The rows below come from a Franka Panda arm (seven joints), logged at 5 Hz.
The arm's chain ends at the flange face. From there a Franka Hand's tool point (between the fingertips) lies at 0.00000 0.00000 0.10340 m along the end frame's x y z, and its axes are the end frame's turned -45 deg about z.
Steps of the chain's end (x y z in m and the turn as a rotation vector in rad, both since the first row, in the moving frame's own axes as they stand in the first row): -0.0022 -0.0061 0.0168 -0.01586 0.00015 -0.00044; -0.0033 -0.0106 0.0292 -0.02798 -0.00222 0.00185; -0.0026 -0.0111 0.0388 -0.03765 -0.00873 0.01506; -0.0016 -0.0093 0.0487 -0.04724 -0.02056 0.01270; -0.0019 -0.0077 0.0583 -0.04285 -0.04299 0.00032; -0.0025 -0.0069 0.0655 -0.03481 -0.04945 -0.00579; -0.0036 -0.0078 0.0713 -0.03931 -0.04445 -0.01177
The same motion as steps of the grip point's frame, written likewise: 0.0016 -0.0047 0.0168 -0.01132 -0.01111 -0.00044; 0.0030 -0.0079 0.0292 -0.01822 -0.02135 0.00185; 0.0026 -0.0076 0.0387 -0.02045 -0.03280 0.01506; 0.0005 -0.0058 0.0486 -0.01887 -0.04794 0.01270; -0.0022 -0.0068 0.0581 0.00010 -0.06070 0.00032; -0.0030 -0.0077 0.0653 0.01035 -0.05958 -0.00579; -0.0032 -0.0084 0.0711 0.00363 -0.05923 -0.01177
